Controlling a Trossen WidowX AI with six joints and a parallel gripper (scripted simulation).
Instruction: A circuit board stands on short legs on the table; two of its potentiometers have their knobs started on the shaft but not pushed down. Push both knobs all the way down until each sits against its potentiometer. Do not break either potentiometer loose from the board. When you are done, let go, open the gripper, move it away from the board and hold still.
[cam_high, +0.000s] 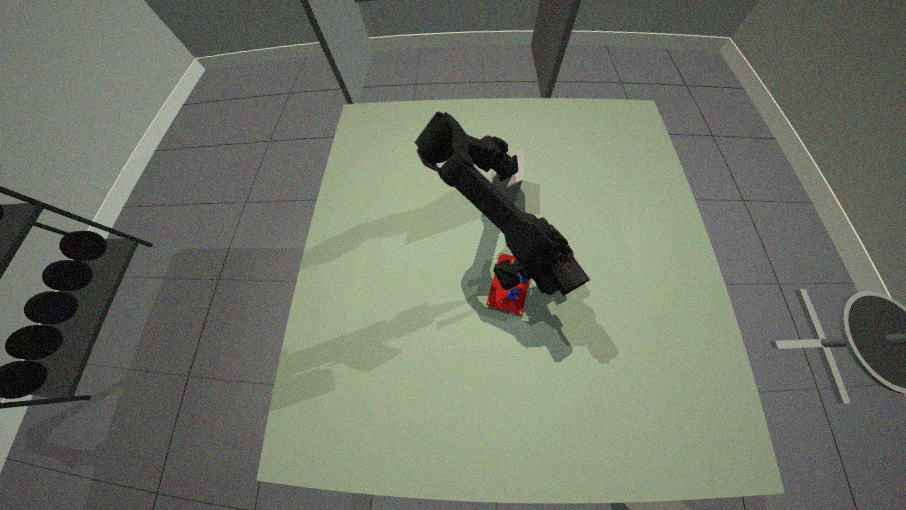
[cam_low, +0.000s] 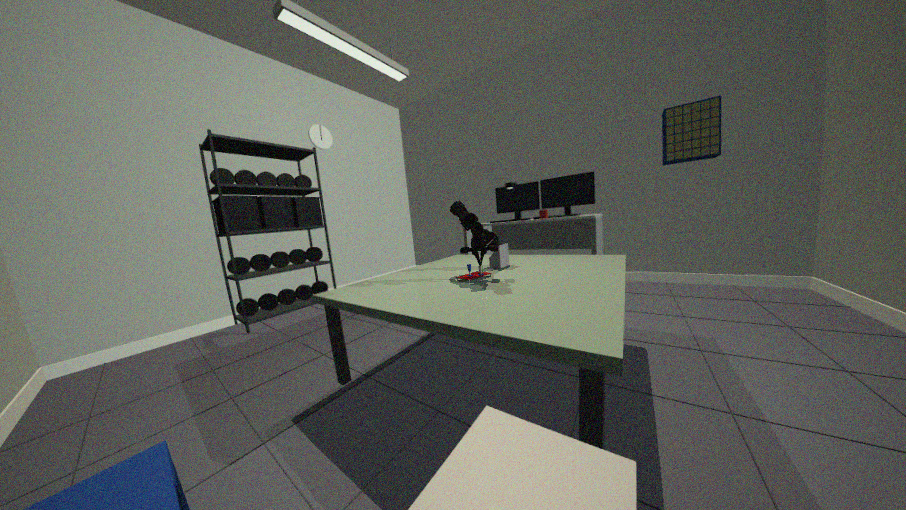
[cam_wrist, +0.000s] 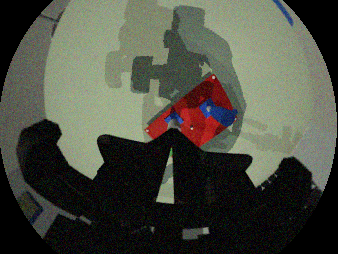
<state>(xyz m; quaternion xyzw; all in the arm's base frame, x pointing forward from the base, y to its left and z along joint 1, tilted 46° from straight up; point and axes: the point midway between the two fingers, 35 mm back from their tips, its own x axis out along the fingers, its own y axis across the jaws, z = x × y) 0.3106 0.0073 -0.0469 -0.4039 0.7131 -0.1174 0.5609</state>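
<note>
My gripper tip is 5 cm short of the blue knob and 3 cm to the left of it.
</note>
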